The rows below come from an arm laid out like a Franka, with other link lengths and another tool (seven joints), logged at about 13 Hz.
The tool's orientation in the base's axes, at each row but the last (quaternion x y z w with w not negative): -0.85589 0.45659 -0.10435 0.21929; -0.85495 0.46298 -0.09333 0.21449; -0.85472 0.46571 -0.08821 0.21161; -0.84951 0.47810 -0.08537 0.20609; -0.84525 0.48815 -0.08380 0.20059; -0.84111 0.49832 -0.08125 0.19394; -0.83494 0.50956 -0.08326 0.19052; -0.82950 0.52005 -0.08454 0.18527
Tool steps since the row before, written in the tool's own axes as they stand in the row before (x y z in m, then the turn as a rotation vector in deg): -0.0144 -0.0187 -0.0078 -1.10 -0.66 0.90; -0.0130 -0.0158 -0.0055 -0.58 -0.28 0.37; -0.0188 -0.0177 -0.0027 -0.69 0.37 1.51; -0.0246 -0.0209 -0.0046 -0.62 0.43 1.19; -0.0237 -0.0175 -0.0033 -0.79 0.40 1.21; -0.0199 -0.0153 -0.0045 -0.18 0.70 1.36; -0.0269 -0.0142 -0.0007 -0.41 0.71 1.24; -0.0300 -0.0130 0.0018 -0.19 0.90 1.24
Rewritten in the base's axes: 0.0027 0.0188 0.0160 0.21 1.48 -0.46; 0.0027 0.0168 0.0126 0.02 0.72 -0.18; 0.0021 0.0234 0.0111 -0.14 0.82 -1.48; 0.0017 0.0292 0.0144 -0.25 0.65 -1.22; 0.0007 0.0273 0.0116 -0.31 0.81 -1.22; 0.0011 0.0228 0.0115 -0.20 0.19 -1.51; -0.0012 0.0294 0.0078 -0.36 0.36 -1.40; -0.0019 0.0323 0.0051 -0.42 0.09 -1.48
